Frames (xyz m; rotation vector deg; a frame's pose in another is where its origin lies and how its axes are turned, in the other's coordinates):
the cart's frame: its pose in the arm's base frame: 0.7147 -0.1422 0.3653 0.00 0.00 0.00
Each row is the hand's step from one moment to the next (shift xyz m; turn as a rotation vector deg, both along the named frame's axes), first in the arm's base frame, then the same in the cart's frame.
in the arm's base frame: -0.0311 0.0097 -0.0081 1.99 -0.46 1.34
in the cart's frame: -0.0311 0.0097 -0.0081 1.99 -0.46 1.34
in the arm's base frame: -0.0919 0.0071 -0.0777 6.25 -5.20 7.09
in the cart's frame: -0.0919 0.0071 -0.0777 6.25 -5.20 7.09
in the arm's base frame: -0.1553 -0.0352 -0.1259 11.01 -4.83 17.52
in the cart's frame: -0.1553 -0.0352 -0.1259 11.01 -4.83 17.52
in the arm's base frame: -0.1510 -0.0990 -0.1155 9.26 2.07 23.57
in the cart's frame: -0.1510 -0.0990 -0.1155 9.26 2.07 23.57
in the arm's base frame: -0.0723 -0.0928 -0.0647 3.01 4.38 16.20
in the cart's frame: -0.0723 -0.0928 -0.0647 3.01 4.38 16.20
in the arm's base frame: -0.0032 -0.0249 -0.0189 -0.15 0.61 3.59
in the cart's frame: -0.0032 -0.0249 -0.0189 -0.15 0.61 3.59
